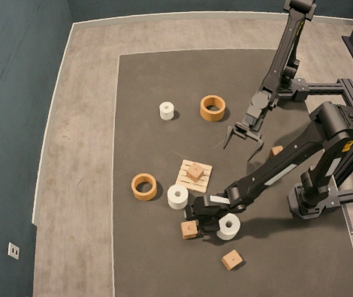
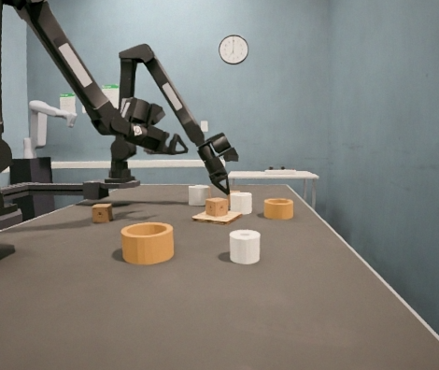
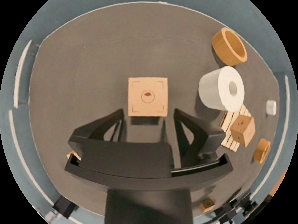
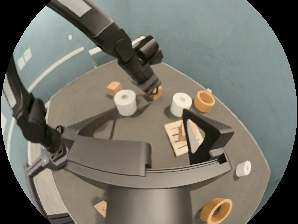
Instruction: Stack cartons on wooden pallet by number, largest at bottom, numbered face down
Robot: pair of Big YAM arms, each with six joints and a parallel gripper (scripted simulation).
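The carton lies 230 mm to the right of my left hand and 20 mm below it. Also, from my left hand: wooden pallet: 10 mm ahead, 230 mm to the right, 50 mm below.
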